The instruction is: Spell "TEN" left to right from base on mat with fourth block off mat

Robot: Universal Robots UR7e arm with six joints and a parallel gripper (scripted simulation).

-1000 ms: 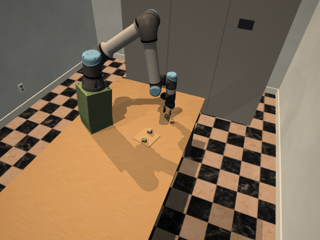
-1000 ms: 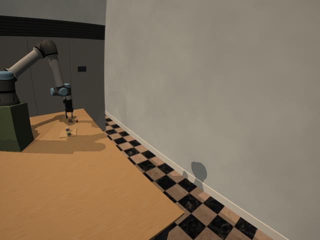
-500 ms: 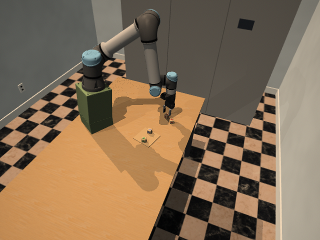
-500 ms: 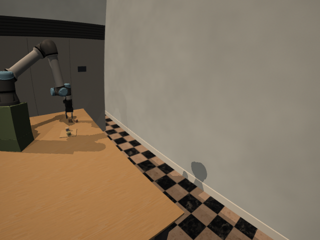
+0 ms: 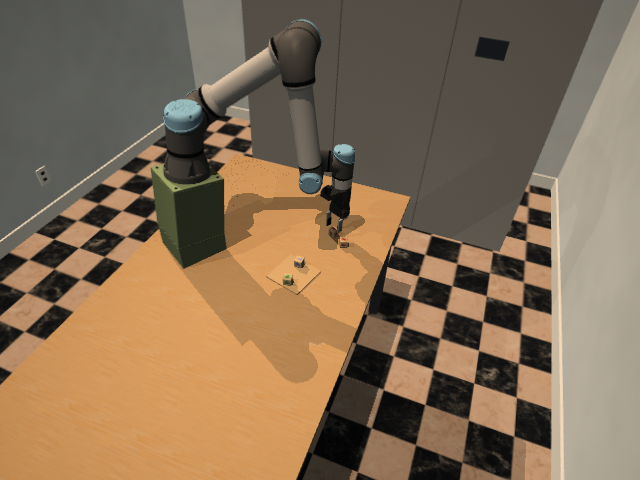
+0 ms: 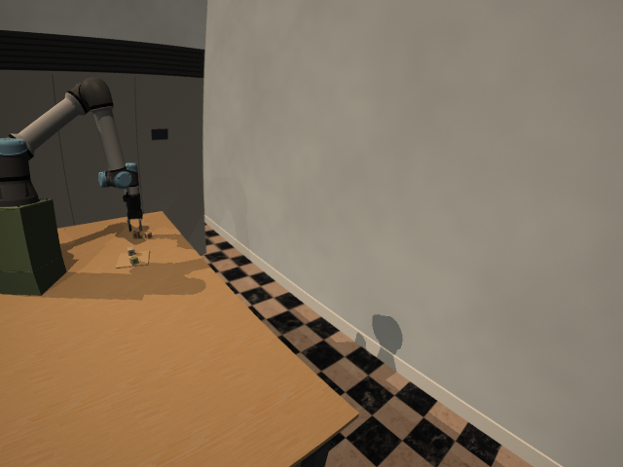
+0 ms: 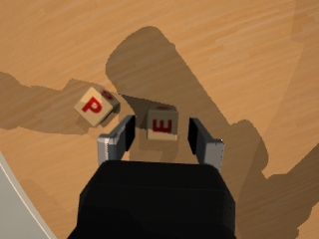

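My hand is 10 cm past the mat, 25 cm to the left of it and 5 cm above it.
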